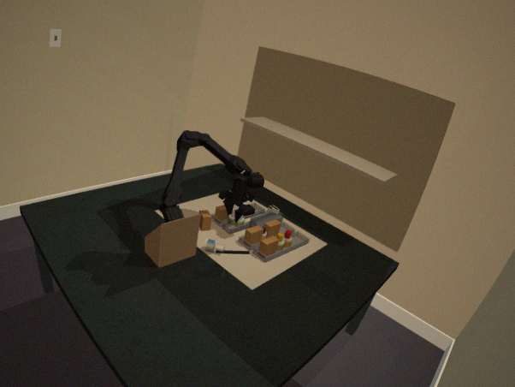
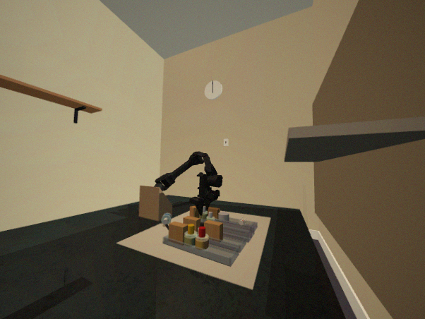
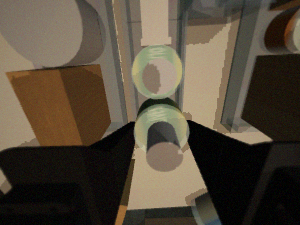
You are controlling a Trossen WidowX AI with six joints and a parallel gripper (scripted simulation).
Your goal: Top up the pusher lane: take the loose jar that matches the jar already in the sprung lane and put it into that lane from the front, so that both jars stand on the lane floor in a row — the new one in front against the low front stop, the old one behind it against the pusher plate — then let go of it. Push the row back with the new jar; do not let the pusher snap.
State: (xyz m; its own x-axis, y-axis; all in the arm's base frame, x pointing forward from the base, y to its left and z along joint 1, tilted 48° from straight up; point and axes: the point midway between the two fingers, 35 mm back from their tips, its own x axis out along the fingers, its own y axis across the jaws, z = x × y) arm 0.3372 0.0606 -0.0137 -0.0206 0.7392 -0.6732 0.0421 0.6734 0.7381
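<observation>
Right now my gripper tip is 90 mm short of the grey cylinder, 80 mm to the right of it and 30 mm above it. Round my gripper tip: wall shelf: 500 mm ahead, 310 mm above; black pen: 140 mm to the right, 110 mm behind, 50 mm below.
</observation>
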